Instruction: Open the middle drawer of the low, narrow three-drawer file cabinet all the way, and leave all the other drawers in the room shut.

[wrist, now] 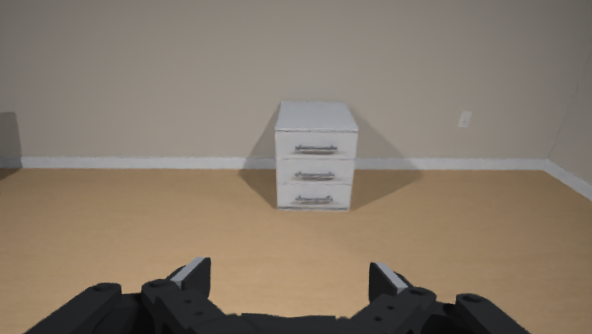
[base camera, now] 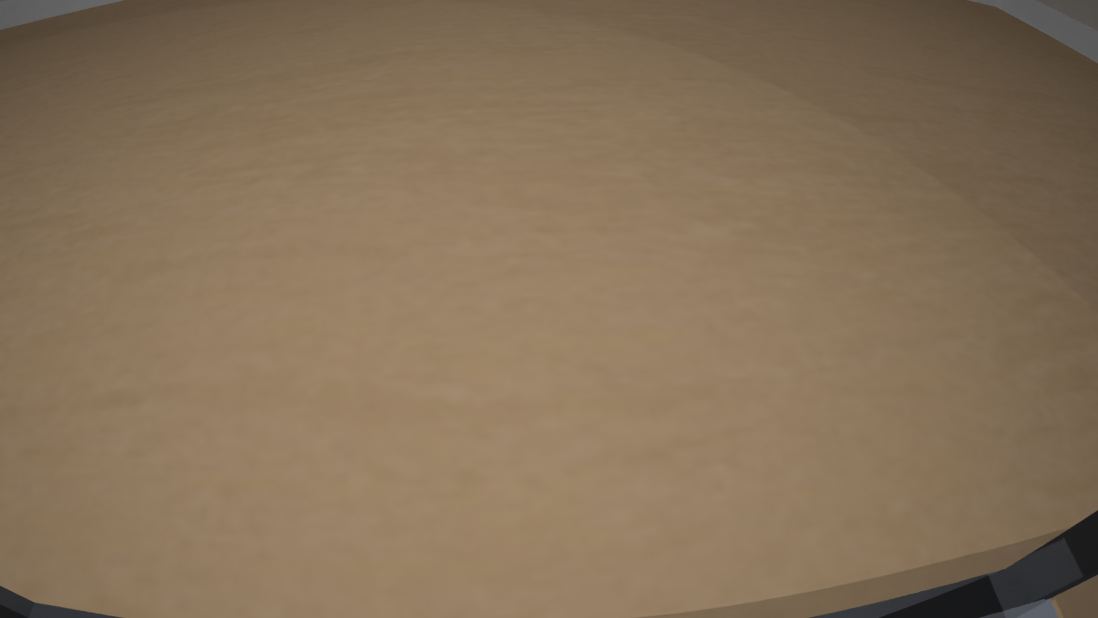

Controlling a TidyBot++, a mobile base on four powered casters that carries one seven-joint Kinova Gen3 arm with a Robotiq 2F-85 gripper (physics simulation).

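Frame: origin at the arm's base, x ahead, y left, z up, level; centimetres.
Seen in the pictures: gripper, fingertip midpoint: [wrist: 289,278].
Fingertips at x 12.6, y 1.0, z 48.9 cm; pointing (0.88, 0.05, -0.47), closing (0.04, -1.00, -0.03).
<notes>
Offsets run from my fingertips to a thing's top centre. "spot": to the spot under its first point. Level surfaces: height alone.
A low white file cabinet [wrist: 316,117] with three drawers stands against the wall, a little right of centre in the wrist view. Its top drawer {spot: dx +126.7, dy +11.3, dz -46.1 cm} [wrist: 285,145], middle drawer [wrist: 285,171] and bottom drawer [wrist: 286,196] all look shut, each with a grey bar handle. The middle drawer's handle {spot: dx +123.4, dy -4.3, dz -61.5 cm} [wrist: 314,175] runs level across its front. My gripper [wrist: 289,278] is open, its fingers wide apart at the bottom of the wrist view. It is well short of the cabinet and touches no part of it. The cabinet does not show in the base camera view.
The wood floor {dz -88.6 cm} [base camera: 537,307] [wrist: 150,220] lies between me and the wall [wrist: 150,75]. A white baseboard [wrist: 140,163] runs along the wall behind the cabinet. A side wall [wrist: 577,135] stands at the far right. A wall outlet [wrist: 465,119] is right of the cabinet. A dark shadow falls at the left edge.
</notes>
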